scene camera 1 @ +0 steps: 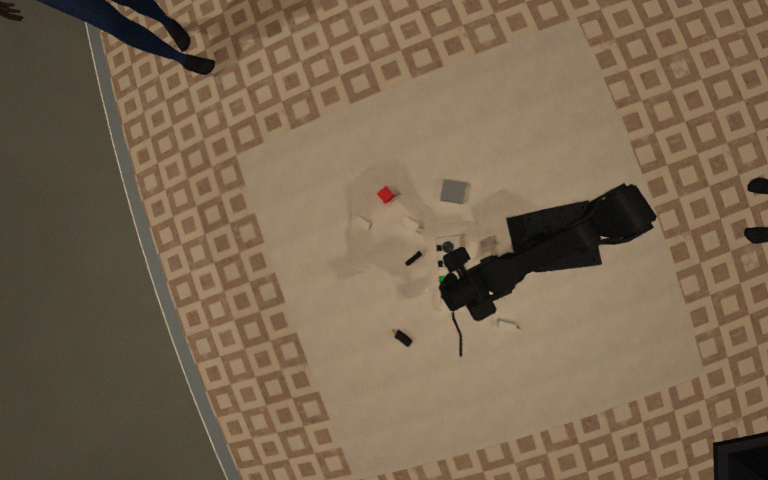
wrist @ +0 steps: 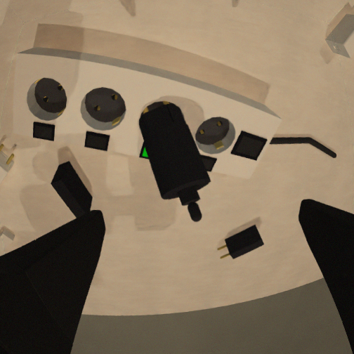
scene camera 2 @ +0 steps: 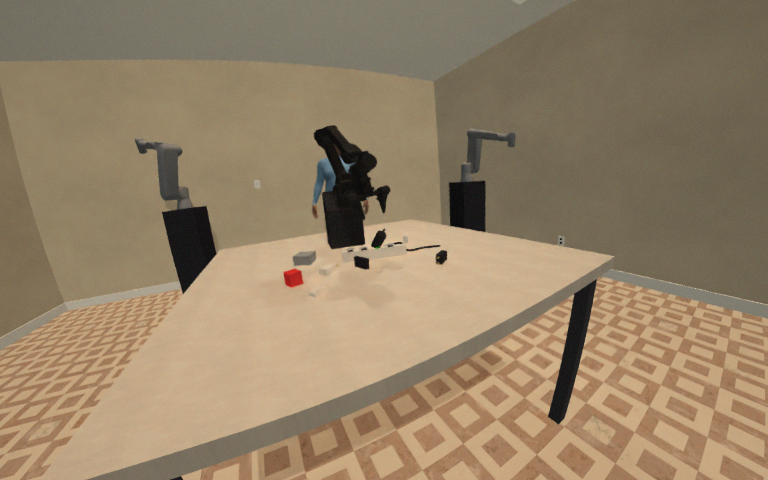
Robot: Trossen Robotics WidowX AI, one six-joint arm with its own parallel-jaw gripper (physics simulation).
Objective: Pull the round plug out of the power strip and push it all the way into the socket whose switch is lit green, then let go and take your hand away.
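Places are measured from the arm's base along level axes (x ahead, y left, z up), in millimetres.
Pixels of known places: gripper, fingertip midpoint: (scene camera 2: 374, 216).
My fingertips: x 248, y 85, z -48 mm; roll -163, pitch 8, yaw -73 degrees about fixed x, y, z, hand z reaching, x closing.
For each thing: its top centre in the pictures, then the offset to it from my fingertips.
- white power strip, middle of its top: (scene camera 1: 450, 274) (scene camera 2: 372, 245) dx +10, dy -19, dz -113 mm
- black round plug, middle of its top: (scene camera 1: 450, 284) (scene camera 2: 377, 230) dx +21, dy +1, dz -52 mm
- black two-pin plug, middle of its top: (scene camera 2: 440, 253) (scene camera 1: 400, 338) dx +204, dy +167, dz -122 mm
- black block, middle of its top: (scene camera 1: 413, 259) (scene camera 2: 360, 257) dx +119, dy -88, dz -120 mm
- red cube, middle of its top: (scene camera 2: 292, 271) (scene camera 1: 385, 194) dx +175, dy -312, dz -115 mm
- grey block, middle of its top: (scene camera 1: 453, 190) (scene camera 2: 304, 253) dx -45, dy -283, dz -119 mm
- white plug, middle of its top: (scene camera 1: 412, 225) (scene camera 2: 329, 265) dx +105, dy -197, dz -133 mm
The white power strip (scene camera 2: 368, 255) (wrist: 70, 70) lies on the table with four round sockets in a row. The black round plug (scene camera 2: 378, 238) (wrist: 172, 150) stands in the third socket from the left in the wrist view and looks tilted in scene camera 2. Brass contacts show at its base; how deep it sits cannot be told. The green-lit switch (scene camera 1: 441, 279) (scene camera 2: 377, 247) (wrist: 145, 152) is beside that socket, partly covered by the plug in the wrist view. My gripper (wrist: 205, 216) is wide open and empty, above and apart from the plug. The arm hides the plug in scene camera 1.
A black two-pin plug (scene camera 1: 403, 338) (scene camera 2: 441, 256) (wrist: 244, 242), a black block (scene camera 1: 414, 258) (scene camera 2: 361, 262) (wrist: 72, 189), a red cube (scene camera 1: 385, 194) (scene camera 2: 293, 277), a grey block (scene camera 1: 454, 191) (scene camera 2: 304, 258) and a white plug (scene camera 1: 410, 224) lie around the strip. Its cord (scene camera 1: 459, 336) (wrist: 300, 140) extends from one end.
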